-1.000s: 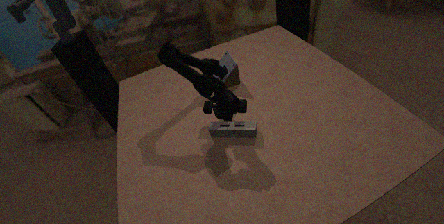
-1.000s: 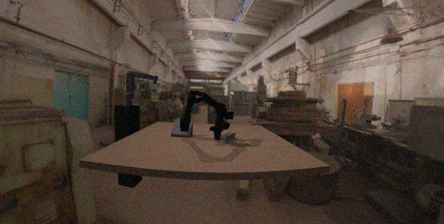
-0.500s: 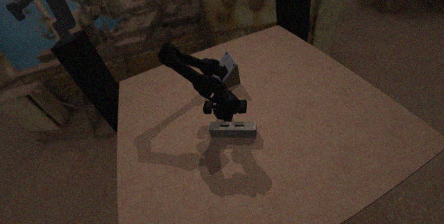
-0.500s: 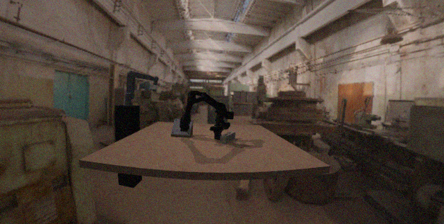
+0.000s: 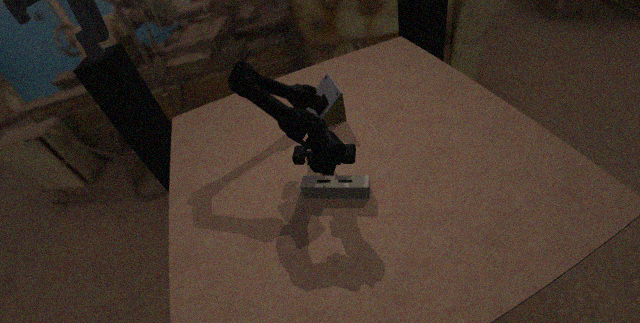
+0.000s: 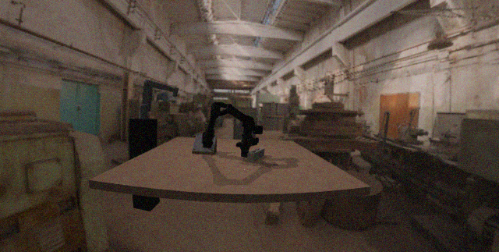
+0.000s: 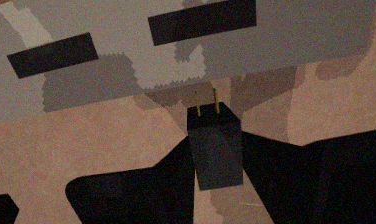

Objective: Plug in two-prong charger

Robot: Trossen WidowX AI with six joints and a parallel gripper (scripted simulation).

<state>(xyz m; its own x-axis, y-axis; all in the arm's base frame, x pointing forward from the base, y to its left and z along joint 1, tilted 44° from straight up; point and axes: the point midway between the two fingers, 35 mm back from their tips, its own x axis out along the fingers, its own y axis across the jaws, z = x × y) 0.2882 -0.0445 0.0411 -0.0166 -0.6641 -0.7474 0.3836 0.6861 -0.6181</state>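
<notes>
My gripper tip is now 2 cm short of the dark two-prong charger, 1 cm to the left of it and 1 cm below it.
</notes>
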